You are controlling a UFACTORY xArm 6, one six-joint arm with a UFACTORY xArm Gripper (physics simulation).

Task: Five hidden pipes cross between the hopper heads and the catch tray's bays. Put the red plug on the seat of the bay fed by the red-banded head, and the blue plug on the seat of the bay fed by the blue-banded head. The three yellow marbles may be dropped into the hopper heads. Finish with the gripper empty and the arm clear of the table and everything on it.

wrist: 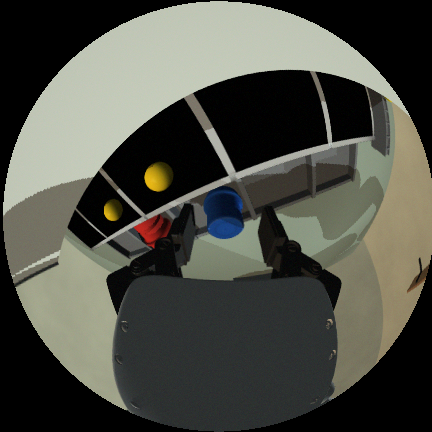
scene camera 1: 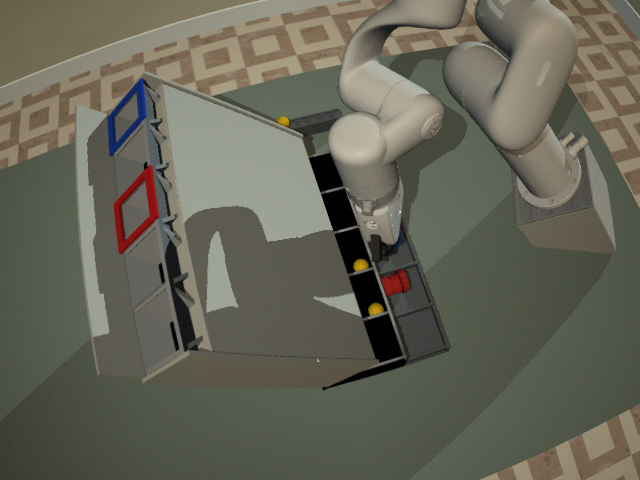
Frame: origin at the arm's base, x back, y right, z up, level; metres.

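Where they show: gripper, fingertip midpoint: (wrist: 227,217); arm's base, link origin: (scene camera 1: 549,176).
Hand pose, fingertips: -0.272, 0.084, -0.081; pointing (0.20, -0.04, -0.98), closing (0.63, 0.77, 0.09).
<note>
Each offset is from my fingertips to the top centre of the thing, as dx, dy, dz. "spot": to the spot under its first point.
The blue plug @(+0.001, -0.004, +0.009) (scene camera 1: 398,241) (wrist: 223,212) stands in the tray's middle bay. My gripper (scene camera 1: 385,248) (wrist: 227,217) is open around it, with a gap to each finger in the wrist view. The red plug @(-0.035, -0.075, +0.008) (scene camera 1: 395,283) (wrist: 154,230) lies tilted in the neighbouring bay of the catch tray @(spot: -0.038, -0.164, -0.030) (scene camera 1: 421,333). One yellow marble @(-0.064, -0.021, -0.004) (scene camera 1: 360,265) (wrist: 158,176) shows in the black section beside the blue plug's bay, another marble @(-0.082, -0.096, -0.004) (scene camera 1: 375,309) (wrist: 113,210) in the section beside the red plug's bay. A third marble @(-0.044, +0.276, +0.019) (scene camera 1: 282,121) is at the small grey rack. The seats are hidden or unclear.
The blue-banded head @(spot: -0.264, +0.194, +0.313) (scene camera 1: 143,100) and red-banded head @(spot: -0.300, +0.051, +0.313) (scene camera 1: 153,193) are at the hopper's far left. A large pale sloping panel @(spot: -0.175, +0.127, +0.192) (scene camera 1: 237,155) covers the pipes between the heads and tray. The small grey rack @(spot: +0.014, +0.256, -0.006) (scene camera 1: 316,121) stands behind the panel's upper edge.
</note>
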